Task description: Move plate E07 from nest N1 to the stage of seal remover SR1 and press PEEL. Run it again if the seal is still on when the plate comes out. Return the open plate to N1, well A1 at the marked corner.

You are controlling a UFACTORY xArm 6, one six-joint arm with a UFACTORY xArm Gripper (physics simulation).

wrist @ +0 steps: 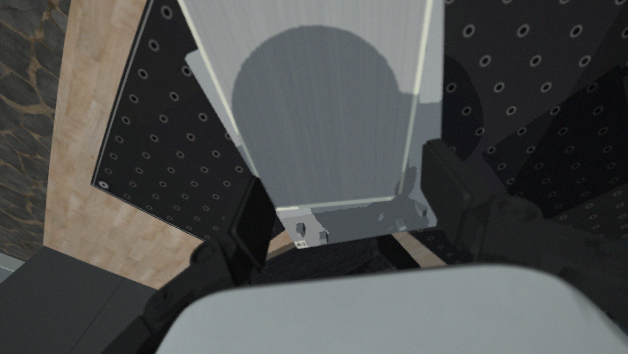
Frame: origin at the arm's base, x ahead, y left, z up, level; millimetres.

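Seen in the pictures: gripper, fingertip midpoint: (339, 180).
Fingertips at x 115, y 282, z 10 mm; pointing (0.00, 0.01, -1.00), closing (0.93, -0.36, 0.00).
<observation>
A point is followed by its place in that frame.
Plate E07 (320, 125) {z 11, x 124, y 314 mm} lies in nest N1, its pale flat top filling the upper middle of the wrist view, with a gripper-shaped shadow across it. The grey nest N1 (345, 227) {z -12, x 85, y 222 mm} shows around the plate's sides and near end, with small raised posts and a small A1 label at its near left corner. My gripper (339, 180) {z 10, x 115, y 282 mm} is open and empty. Its two black fingers stand wide apart, one to the left and one to the right of the near end of the plate and nest. The far end of the plate is cut off by the frame. Seal remover SR1 does not show.
A black perforated board (165, 145) {z -63, x -22, y 355 mm} lies under the nest, with ringed holes on both sides. A light wooden surface (75, 200) {z -76, x -214, y 383 mm} borders it at the left. Beyond are a stone-patterned floor (22, 125) and a dark grey block (60, 300) at the lower left.
</observation>
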